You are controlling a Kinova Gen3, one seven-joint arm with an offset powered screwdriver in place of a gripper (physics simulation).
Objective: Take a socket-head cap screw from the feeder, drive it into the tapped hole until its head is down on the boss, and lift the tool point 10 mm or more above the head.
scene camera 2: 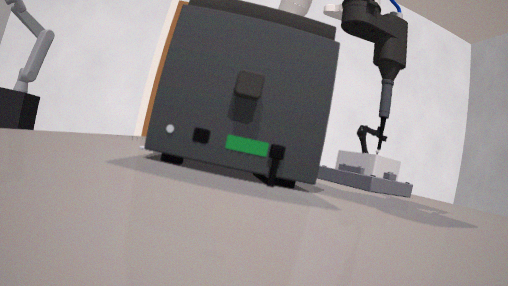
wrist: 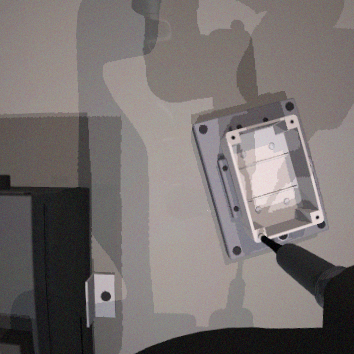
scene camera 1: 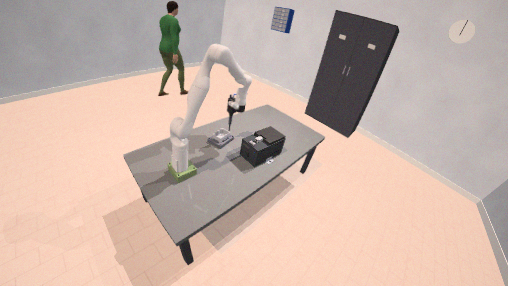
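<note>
My screwdriver points down with its black bit tip at the near corner boss of the white open-topped housing. A small light screw head shows right at the bit tip, on that corner; a gap between them cannot be made out. The tool has no fingers, and the screw's shank and the corner hole are hidden. The housing sits on a grey fixture plate. The black feeder stands apart from it.
A white bracket with a dark hole is at the feeder's side. A black jointed shape shows behind the housing. The grey table carries my arm's green base. A person in green is beyond the table, near a dark cabinet.
</note>
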